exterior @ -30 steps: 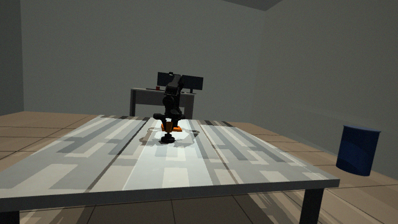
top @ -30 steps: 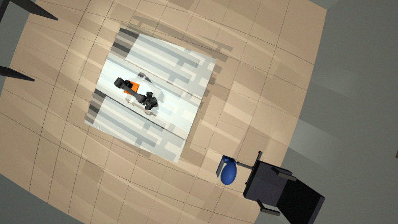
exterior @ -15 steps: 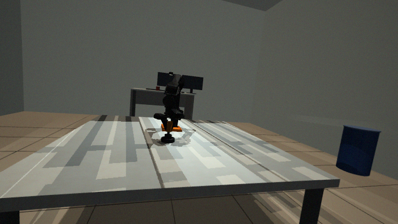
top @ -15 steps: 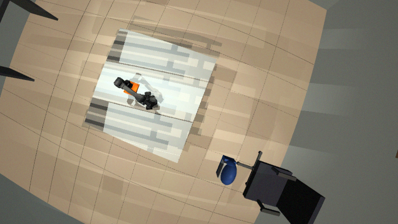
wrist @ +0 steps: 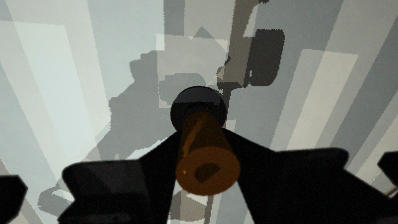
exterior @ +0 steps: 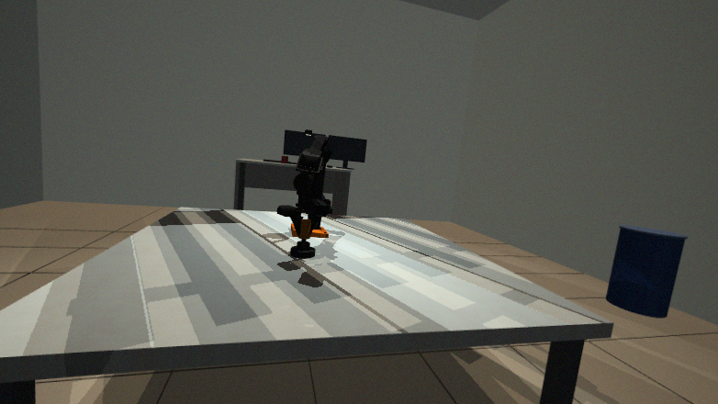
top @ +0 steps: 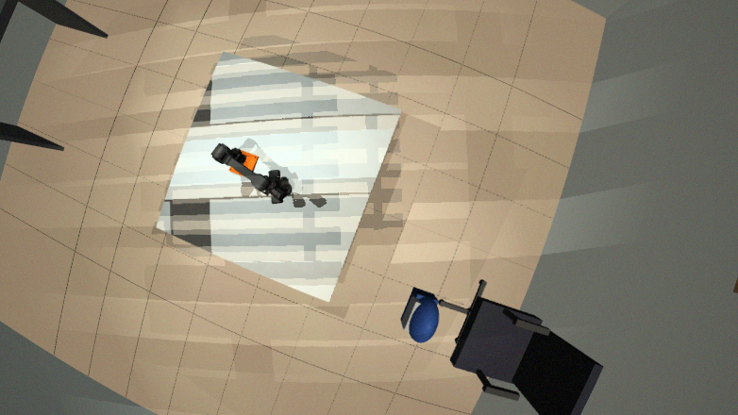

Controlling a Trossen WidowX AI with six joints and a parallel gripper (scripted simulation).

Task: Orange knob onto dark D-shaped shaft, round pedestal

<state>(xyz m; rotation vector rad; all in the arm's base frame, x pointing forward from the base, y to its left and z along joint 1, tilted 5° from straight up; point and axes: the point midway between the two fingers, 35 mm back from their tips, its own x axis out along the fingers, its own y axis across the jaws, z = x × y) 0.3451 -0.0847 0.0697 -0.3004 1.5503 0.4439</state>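
The orange knob is 20 mm above my gripper tip. The rest, counted from my gripper tip: round dark pedestal (40 mm below).
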